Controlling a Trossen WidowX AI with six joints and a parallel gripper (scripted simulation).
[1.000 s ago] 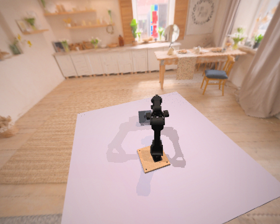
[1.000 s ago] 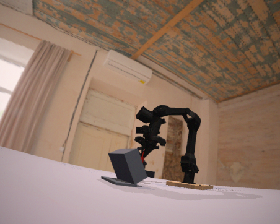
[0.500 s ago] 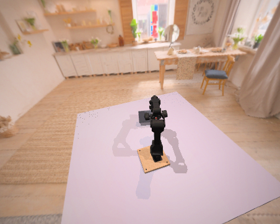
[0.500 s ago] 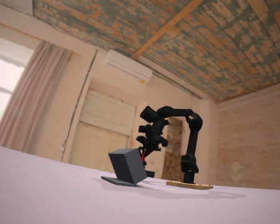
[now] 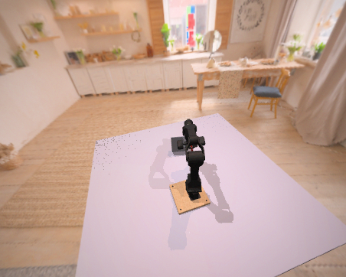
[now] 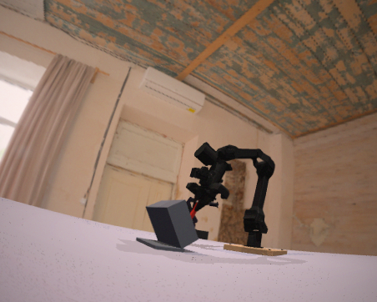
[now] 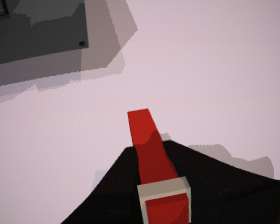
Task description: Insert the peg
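My gripper tip is 14 cm short of the dark grey sloped panel, 5 cm to the right of it and 6 cm above it. From my gripper tip the other things lie so: red peg 1 cm behind, 2 cm above.
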